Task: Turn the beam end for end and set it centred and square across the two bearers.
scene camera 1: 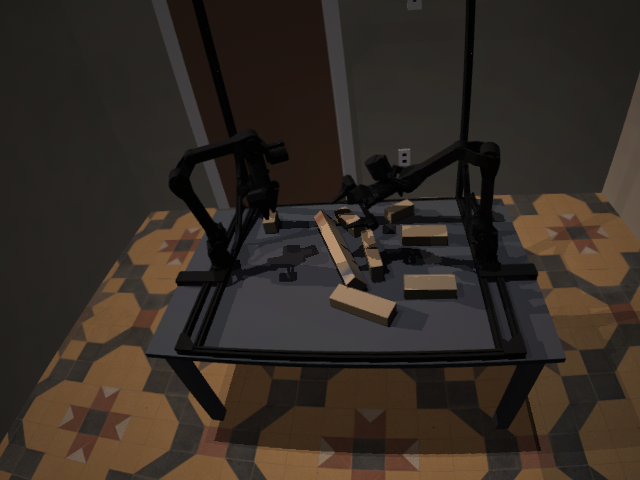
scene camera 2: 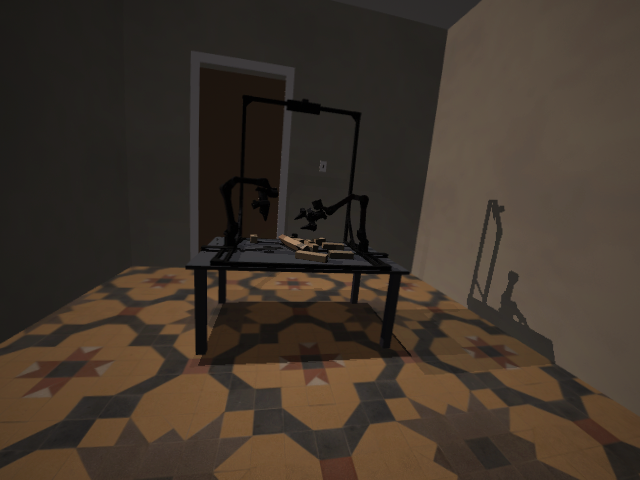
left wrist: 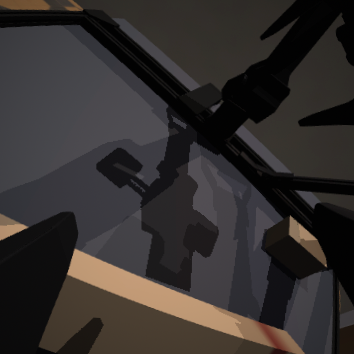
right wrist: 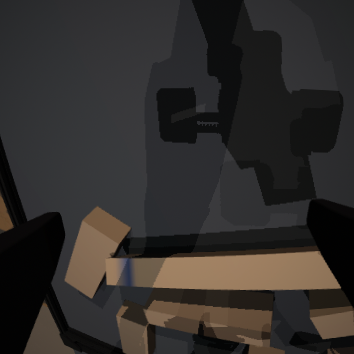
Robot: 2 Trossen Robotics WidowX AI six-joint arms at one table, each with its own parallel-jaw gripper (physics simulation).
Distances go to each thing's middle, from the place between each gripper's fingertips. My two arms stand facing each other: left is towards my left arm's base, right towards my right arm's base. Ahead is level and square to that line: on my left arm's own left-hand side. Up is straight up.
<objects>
Right now the beam (scene camera 1: 347, 266) is 2 cm behind my left hand, 1 cm to the right of it and 15 cm below it.
Now: right hand 3 cm past the beam, 20 cm to the right of it and 16 cm above it.
</objects>
